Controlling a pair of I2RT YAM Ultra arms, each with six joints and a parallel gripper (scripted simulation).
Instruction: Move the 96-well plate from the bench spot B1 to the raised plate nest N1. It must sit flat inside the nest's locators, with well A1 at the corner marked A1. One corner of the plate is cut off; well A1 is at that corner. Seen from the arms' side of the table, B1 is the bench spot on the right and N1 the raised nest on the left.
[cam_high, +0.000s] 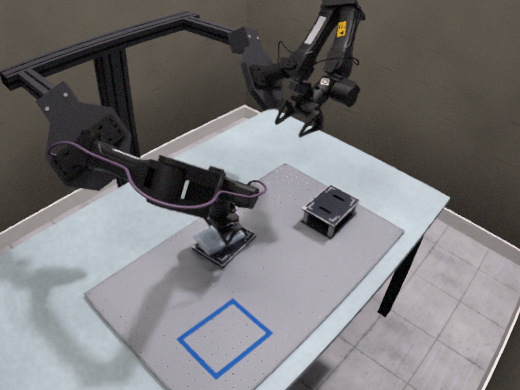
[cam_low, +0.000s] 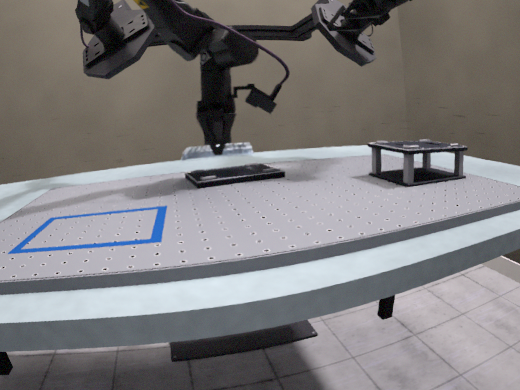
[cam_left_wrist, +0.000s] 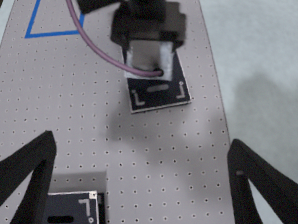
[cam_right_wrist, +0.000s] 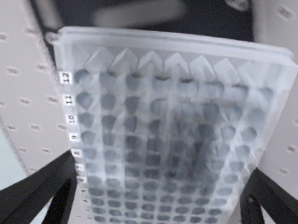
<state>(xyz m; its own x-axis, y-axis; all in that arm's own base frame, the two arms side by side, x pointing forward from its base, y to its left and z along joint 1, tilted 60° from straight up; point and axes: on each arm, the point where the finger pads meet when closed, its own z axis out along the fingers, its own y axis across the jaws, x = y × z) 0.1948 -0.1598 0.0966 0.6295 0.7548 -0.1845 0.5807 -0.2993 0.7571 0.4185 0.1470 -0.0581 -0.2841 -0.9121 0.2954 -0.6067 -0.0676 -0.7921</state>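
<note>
Now: left hand 10 mm past the white 96-well plate, 260 mm to the left of it and 260 mm above it.
</note>
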